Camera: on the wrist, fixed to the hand. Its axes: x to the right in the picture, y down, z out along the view.
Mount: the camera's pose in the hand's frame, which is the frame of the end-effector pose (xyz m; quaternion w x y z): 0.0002 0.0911 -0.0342 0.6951 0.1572 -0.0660 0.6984
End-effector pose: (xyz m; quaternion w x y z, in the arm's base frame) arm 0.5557 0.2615 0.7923 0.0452 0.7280 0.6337 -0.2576
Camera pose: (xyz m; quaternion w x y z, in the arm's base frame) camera 0.6528 0.2575 0.7980 0.1387 0.9387 -0.1114 -0.2952
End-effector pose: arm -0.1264 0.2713 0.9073 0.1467 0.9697 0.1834 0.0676
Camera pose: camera -0.1019 0.1992 0.9679 0.0856 -0.8296 0.5488 -0.0566
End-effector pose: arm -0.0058 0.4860 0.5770 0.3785 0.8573 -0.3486 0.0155
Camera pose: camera -0.0531 0.4656 0.6596 0.0945 0.4130 -0.8636 0.2733
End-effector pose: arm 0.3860 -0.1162 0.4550 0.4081 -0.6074 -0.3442 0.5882
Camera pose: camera 0.4144 -0.1583 0.3720 0.0544 0.5596 -0.2505 -0.7881
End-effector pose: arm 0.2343 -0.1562 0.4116 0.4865 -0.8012 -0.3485 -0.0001
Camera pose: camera 0.2969 -0.2086 0.3587 0.4412 -0.7238 0.2852 0.4474
